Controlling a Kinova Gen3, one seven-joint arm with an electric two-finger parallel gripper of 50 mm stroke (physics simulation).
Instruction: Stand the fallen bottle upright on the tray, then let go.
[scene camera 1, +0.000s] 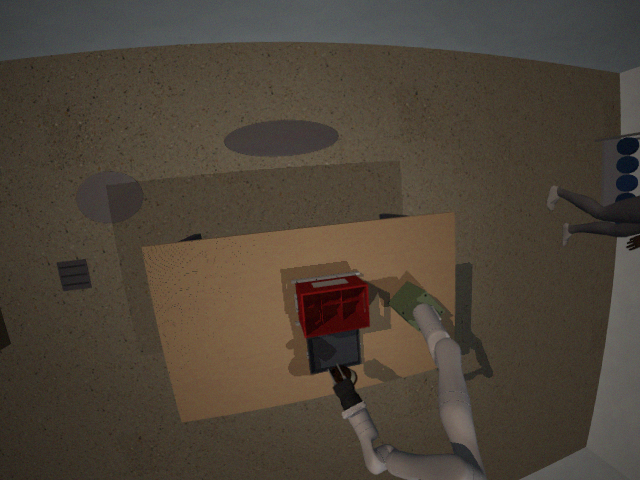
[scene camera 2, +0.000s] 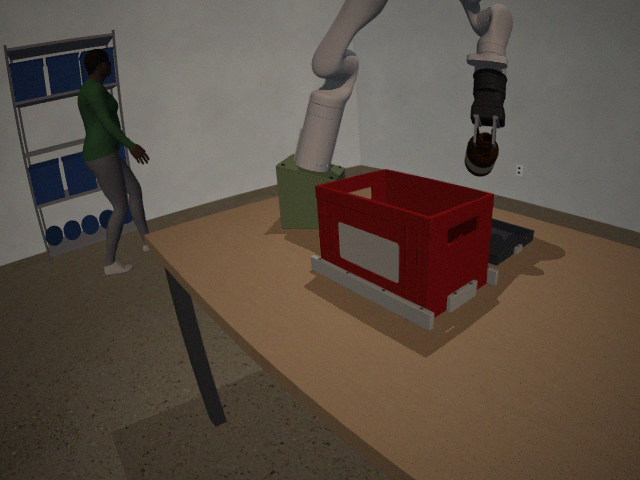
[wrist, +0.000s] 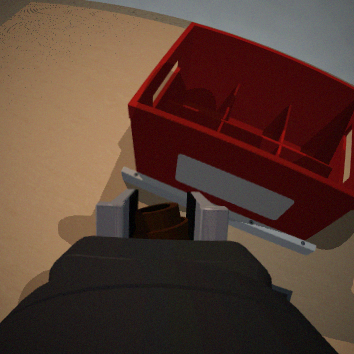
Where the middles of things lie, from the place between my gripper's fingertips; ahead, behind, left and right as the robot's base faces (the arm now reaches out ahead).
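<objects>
With the brown bottle (scene camera 2: 479, 161) as the reference, I find my gripper 3 cm above it, 7 cm to the right of it and 5 cm past it.
</objects>
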